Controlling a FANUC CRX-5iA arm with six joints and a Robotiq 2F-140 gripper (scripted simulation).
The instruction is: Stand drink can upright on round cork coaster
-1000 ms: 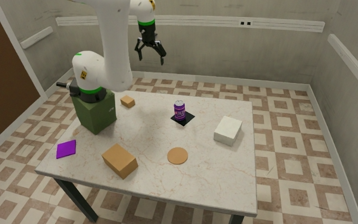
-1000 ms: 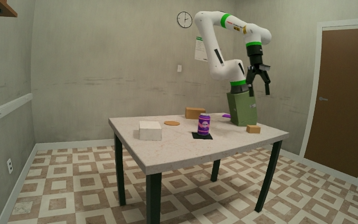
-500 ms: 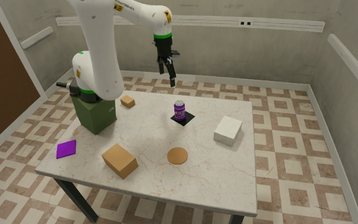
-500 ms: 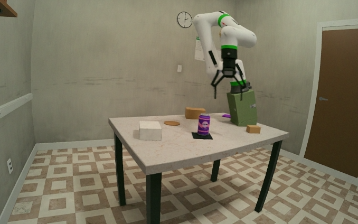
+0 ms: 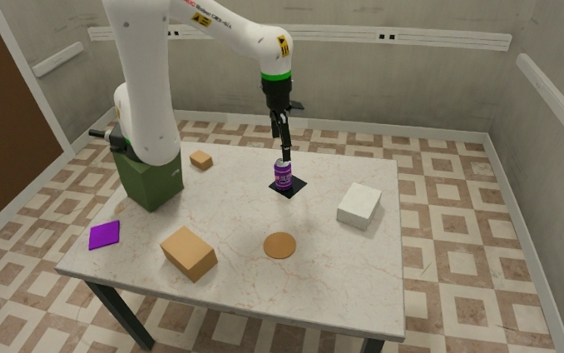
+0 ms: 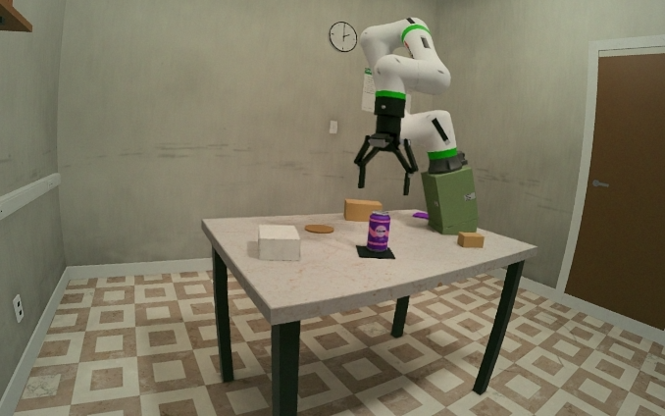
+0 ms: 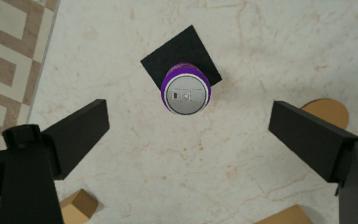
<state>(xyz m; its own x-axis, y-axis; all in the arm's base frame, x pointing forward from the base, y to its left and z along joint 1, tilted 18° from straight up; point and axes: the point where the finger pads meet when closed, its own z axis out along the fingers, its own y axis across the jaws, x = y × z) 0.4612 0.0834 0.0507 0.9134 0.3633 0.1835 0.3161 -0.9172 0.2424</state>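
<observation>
Now: the drink can 13 cm below my hand. Round my hand: round cork coaster: 28 cm to the right, 19 cm below, 1 cm ahead; white block: 28 cm ahead, 17 cm below, 12 cm to the right; black square coaster: 19 cm below, 2 cm ahead, 1 cm to the left.
</observation>
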